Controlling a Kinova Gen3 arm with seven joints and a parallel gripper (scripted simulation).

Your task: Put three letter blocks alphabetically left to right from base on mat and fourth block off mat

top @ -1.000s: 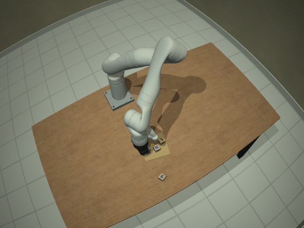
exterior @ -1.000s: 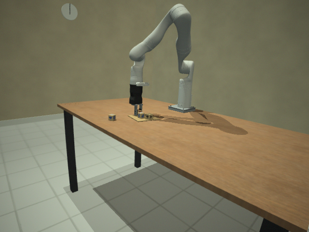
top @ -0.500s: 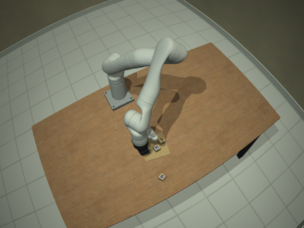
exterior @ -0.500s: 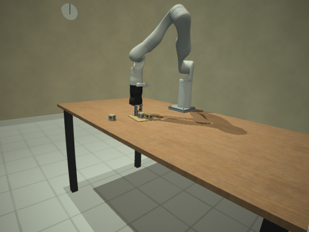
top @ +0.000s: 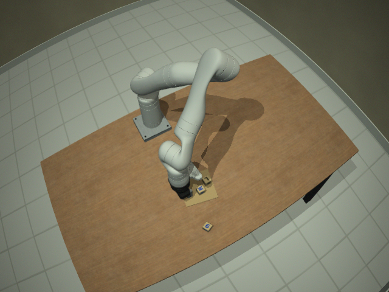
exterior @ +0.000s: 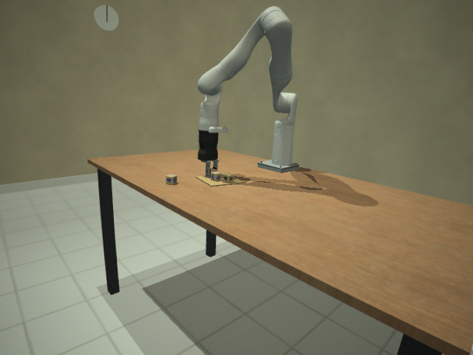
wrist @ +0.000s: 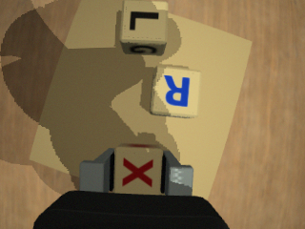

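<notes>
My hand is 5 cm to the right of the mat, 2 cm above it and 1 cm past it. Also, from my hand: block: 18 cm ahead, 1 cm to the left, 1 cm below.
</notes>
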